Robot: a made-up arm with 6 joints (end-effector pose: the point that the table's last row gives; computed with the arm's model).
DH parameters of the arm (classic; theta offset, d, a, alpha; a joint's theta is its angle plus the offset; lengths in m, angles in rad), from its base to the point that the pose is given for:
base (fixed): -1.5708 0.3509 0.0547 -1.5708
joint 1: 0 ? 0.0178 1.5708
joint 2: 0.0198 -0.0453 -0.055 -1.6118
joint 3: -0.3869 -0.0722 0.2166 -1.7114
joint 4: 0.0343 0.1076 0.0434 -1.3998
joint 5: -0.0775 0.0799 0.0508 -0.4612
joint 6: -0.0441 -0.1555 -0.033 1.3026
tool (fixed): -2.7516 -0.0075 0 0
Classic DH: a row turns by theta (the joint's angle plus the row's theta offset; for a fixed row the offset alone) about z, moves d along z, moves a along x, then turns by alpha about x.
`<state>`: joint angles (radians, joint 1 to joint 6).
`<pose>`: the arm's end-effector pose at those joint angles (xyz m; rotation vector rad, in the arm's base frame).
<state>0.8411 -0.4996 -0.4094 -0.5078 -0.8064 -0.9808</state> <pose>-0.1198 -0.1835 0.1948 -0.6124 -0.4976 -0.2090</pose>
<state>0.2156 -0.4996 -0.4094 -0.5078 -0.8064 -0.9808</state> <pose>-0.1198 -0.2505 0.2998 -1.2217 -0.5647 -0.0480</pose>
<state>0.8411 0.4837 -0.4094 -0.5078 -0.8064 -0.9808</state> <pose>0.0771 -0.1828 0.1956 -0.3284 -1.3736 0.2061</pose>
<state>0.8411 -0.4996 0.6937 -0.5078 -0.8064 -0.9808</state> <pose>-0.0776 0.0761 0.1019 0.2941 -0.4906 -0.8812</pose>
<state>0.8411 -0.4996 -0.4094 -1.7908 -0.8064 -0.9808</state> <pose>-0.1538 -0.0853 0.2298 0.3311 -0.8397 0.6321</pose>
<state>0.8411 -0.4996 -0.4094 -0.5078 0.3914 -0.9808</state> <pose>-0.1037 -0.2445 0.2099 -1.5876 -0.9164 0.3833</pose>
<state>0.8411 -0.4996 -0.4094 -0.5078 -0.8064 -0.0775</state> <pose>-0.1303 -0.1591 0.2078 -1.0761 -1.1698 0.2051</pose>
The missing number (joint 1, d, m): -0.0224
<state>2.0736 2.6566 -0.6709 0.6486 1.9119 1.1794</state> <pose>0.1465 -0.2908 0.2897 -2.6452 1.0108 0.3674</pose>
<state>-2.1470 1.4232 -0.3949 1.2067 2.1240 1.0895</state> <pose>0.1192 0.1810 0.4358 -0.8672 -1.6035 0.6472</pose>
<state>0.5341 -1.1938 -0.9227 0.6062 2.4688 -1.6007</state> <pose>-0.0754 -0.1691 0.5331 1.3519 -0.7312 -1.7954</pose>
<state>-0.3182 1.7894 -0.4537 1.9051 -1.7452 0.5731</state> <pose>0.1927 -0.0526 0.4582 -1.1492 -2.5373 -0.8718</pose>
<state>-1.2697 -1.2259 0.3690 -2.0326 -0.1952 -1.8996</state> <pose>-0.0838 -0.2471 0.2826 -1.5033 -0.6302 0.4023</pose>
